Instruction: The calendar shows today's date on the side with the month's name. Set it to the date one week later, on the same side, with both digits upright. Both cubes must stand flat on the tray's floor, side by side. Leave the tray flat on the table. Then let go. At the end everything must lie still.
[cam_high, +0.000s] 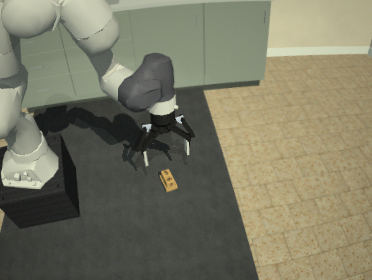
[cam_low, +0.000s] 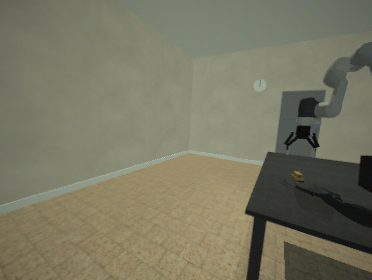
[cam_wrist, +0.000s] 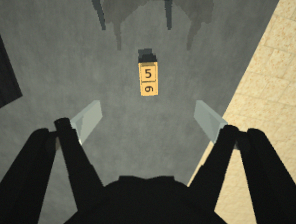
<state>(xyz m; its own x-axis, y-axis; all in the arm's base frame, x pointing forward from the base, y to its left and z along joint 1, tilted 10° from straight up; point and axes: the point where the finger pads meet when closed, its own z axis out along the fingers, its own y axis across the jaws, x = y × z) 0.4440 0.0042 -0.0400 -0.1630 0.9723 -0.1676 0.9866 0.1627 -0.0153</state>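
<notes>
Right now the orange calendar cube is 14 cm below my hand. The rest, counted from my hand: orange calendar tray: 16 cm below, 2 cm to the left.
</notes>
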